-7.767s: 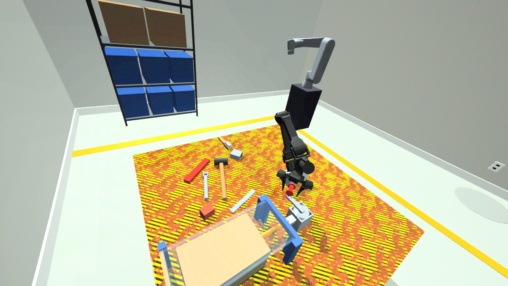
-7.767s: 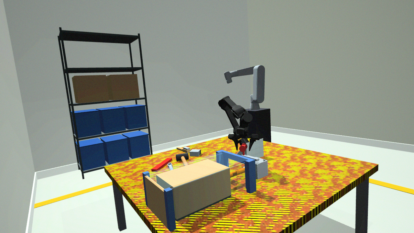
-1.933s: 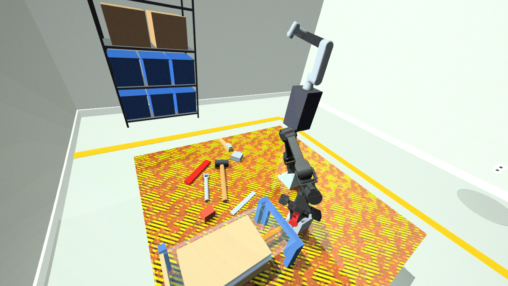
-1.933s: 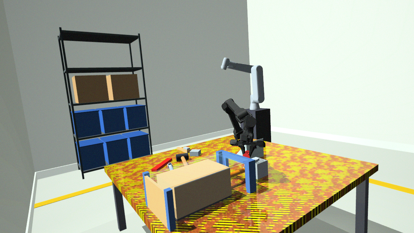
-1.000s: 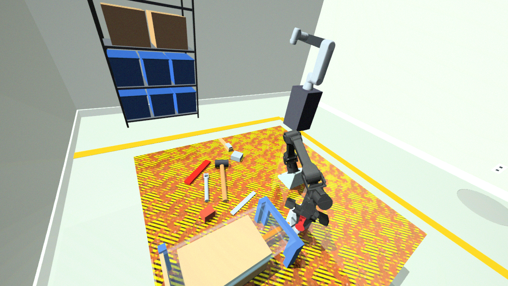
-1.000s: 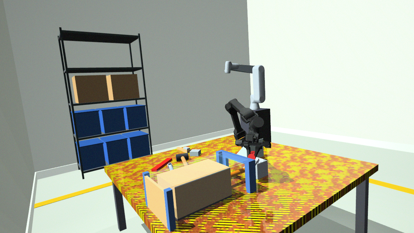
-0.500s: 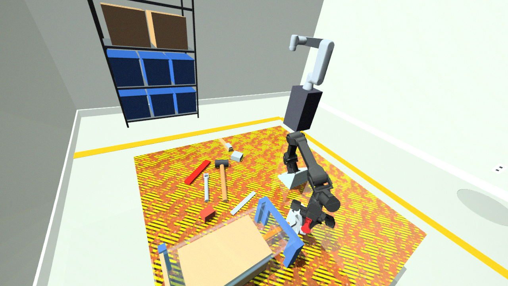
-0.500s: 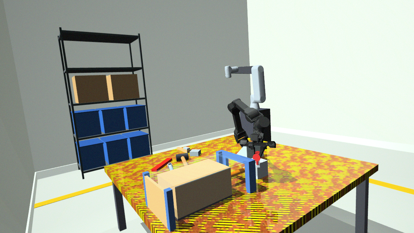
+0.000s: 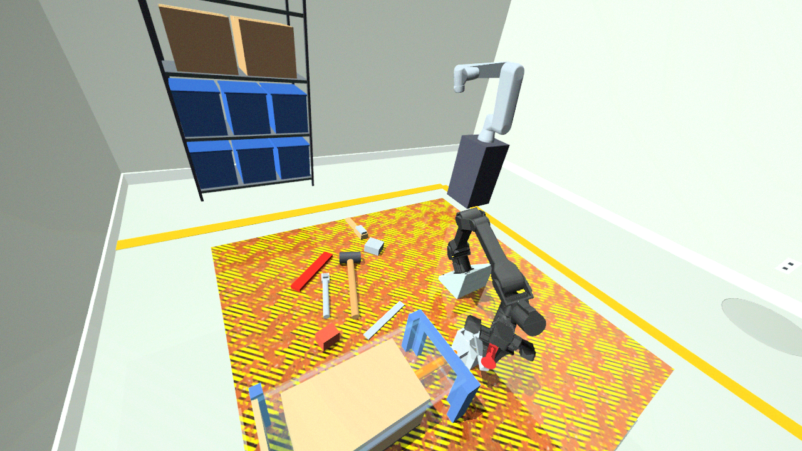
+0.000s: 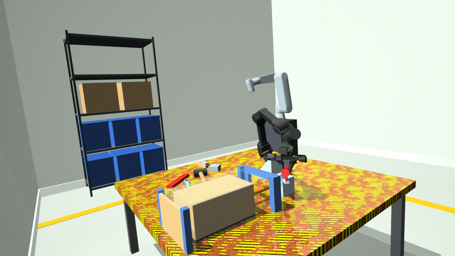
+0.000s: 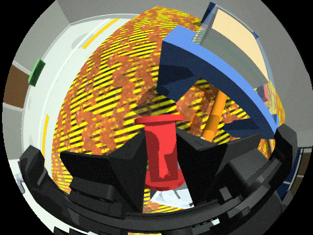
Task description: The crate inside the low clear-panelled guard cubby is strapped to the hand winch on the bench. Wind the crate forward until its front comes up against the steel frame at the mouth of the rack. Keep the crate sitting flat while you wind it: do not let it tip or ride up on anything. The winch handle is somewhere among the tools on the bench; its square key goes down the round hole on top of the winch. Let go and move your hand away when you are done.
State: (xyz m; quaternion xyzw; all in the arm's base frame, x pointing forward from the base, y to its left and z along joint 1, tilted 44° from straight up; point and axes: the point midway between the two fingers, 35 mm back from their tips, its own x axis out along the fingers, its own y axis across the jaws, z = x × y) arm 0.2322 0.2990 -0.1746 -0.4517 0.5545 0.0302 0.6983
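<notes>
Right now my gripper tip is 4 cm to the left of the winch handle, 3 cm past it and 3 cm above it. Round my gripper tip: red grip (1 cm to the right, 1 cm behind); blue steel frame (9 cm to the right, 9 cm ahead, 3 cm below); grey winch (10 cm to the right, 10 cm below, 8 cm behind).
</notes>
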